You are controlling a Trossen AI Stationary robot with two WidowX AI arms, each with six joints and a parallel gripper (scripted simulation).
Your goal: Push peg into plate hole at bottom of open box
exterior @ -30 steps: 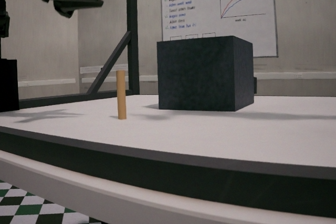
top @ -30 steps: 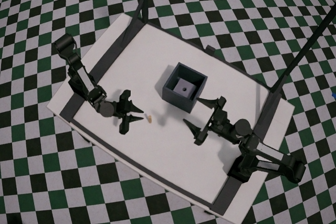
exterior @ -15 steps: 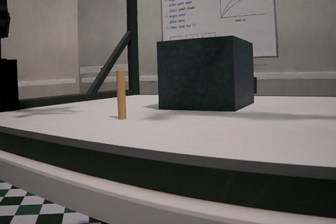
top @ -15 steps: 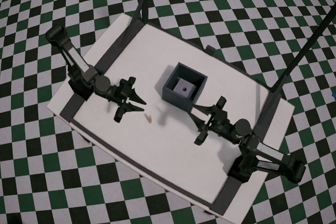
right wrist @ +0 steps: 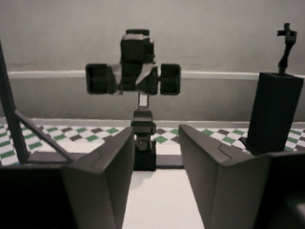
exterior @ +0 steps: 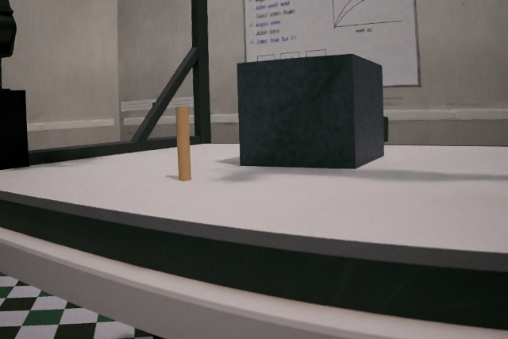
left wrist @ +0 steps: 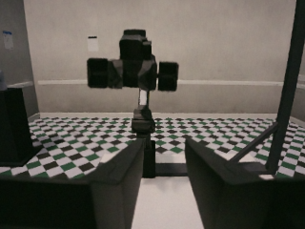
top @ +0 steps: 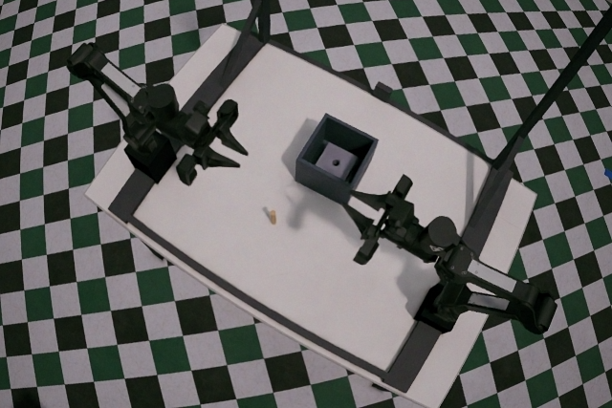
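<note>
Now: left hand 360 mm above the tan peg and 200 mm to the left of it. Also, from my left hand: dark border strip: 390 mm below, 220 mm ahead, 150 mm to the right; then pale plate: 360 mm below, 220 mm behind, 130 mm to the right.
</note>
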